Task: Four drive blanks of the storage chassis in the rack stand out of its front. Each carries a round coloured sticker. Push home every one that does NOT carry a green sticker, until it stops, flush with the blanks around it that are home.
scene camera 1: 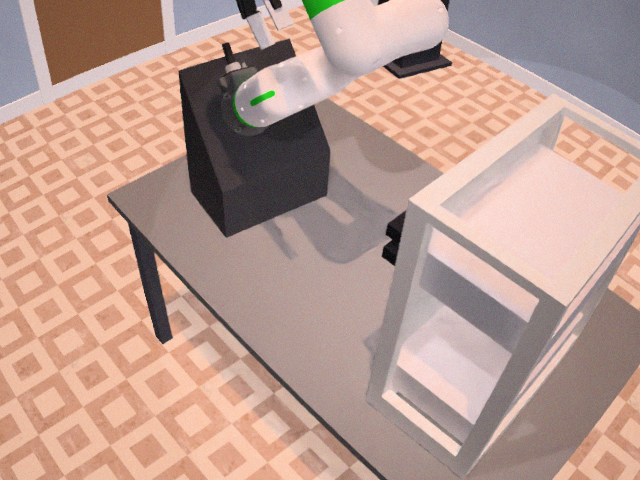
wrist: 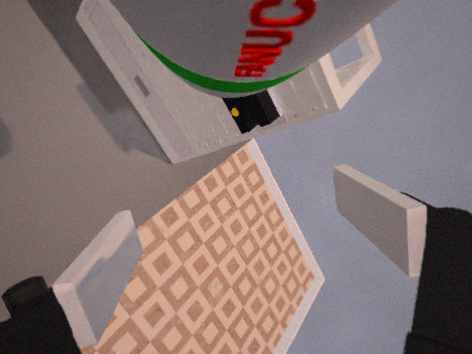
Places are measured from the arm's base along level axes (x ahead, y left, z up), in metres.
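Pixels of known places: gripper, fingertip midpoint: [scene camera 1: 276, 37] [wrist: 236, 209]; arm's base, link origin: [scene camera 1: 246, 109].
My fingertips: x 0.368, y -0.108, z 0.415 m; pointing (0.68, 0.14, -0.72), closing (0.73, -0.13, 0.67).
For each thing: its top centre in the pictures, then the offset to it from my fingertips. Level surfaces: height alone.
- black blank, top centre: [wrist: 253, 97] dz -0.270, dx +0.375, dy +0.111 m
- yellow round sticker, top centre: [wrist: 238, 110] dz -0.274, dx +0.318, dy +0.091 m
- grey table, surface height: dz -0.726 m
The pale rack [scene camera 1: 397, 315] [wrist: 182, 122] stands on the table. In the scene view, two black blocks, an upper one [scene camera 1: 397, 227] and a lower one [scene camera 1: 390, 252], stick out past its far left edge; their stickers do not show. In the wrist view, a black blank [wrist: 248, 114] with a yellow round sticker [wrist: 235, 112] shows at the rack, partly behind the arm. Other blanks and stickers are hidden or cannot be made out. My gripper [scene camera 1: 273, 33] [wrist: 236, 209] is open and empty, high above the black pedestal's rear and well away from the rack.
The white arm [scene camera 1: 289, 85] is mounted on the black pedestal [scene camera 1: 258, 175] on the grey table [scene camera 1: 289, 310]. The arm's link covers part of the rack in the wrist view. A dark stand [scene camera 1: 418, 63] is on the floor behind the table.
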